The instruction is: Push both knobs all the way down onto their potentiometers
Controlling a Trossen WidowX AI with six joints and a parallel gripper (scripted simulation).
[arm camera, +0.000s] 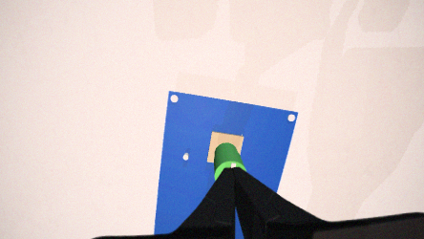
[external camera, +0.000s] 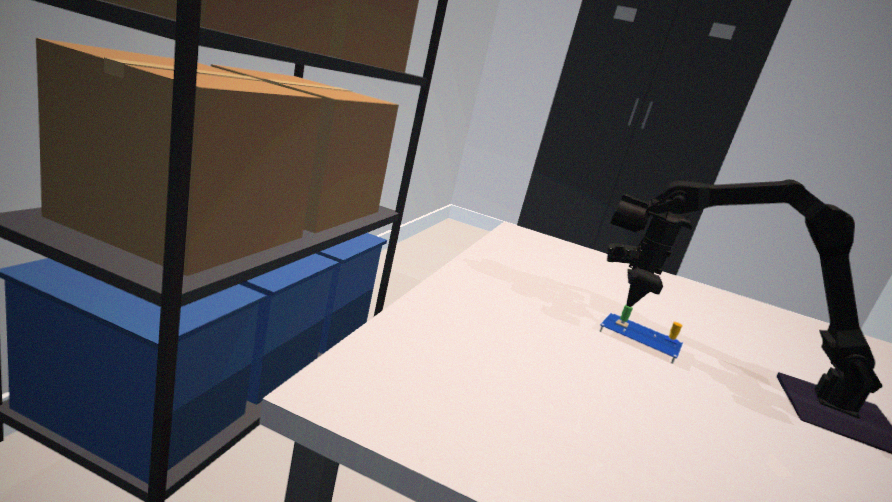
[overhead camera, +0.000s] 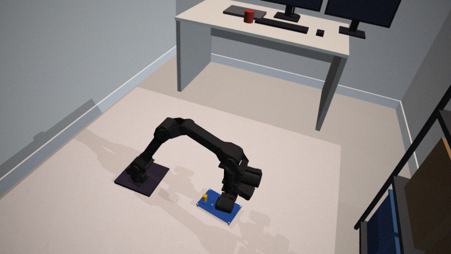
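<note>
Now: the green knob 1 cm below my gripper tip. From my gripper tip the other things lie so: yellow knob (10 cm behind, 2 cm below, 1 cm to the right).
</note>
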